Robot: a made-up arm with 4 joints.
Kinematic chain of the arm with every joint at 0, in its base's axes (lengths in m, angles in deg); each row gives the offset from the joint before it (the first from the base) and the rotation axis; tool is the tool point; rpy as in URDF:
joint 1: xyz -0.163 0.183 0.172 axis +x
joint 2: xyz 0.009 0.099 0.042 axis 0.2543 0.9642 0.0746
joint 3: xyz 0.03 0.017 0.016 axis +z
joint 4: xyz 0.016 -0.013 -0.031 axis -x
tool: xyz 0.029 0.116 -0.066 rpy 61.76 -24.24 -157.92
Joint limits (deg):
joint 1: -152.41..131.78
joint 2: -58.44..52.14
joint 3: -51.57..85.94
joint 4: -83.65..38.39
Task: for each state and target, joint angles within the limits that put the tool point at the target. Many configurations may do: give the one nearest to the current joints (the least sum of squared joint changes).
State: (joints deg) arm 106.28 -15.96 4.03 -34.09
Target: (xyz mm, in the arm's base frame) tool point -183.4 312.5 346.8
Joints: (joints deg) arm 57.50 -12.42 55.82 -17.43
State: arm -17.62 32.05 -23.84 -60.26
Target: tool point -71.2 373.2 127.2
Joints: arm 8.64 52.14 -51.45 -26.91
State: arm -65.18 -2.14 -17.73 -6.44
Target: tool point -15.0 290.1 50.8
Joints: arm -37.56 -9.32 -38.44 5.06
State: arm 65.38 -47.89 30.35 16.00
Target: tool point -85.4 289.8 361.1
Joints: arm 67.58 -38.84 31.09 -3.28
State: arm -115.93 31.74 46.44 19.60
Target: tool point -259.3 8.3 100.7
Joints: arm -152.41 50.56 80.24 31.89
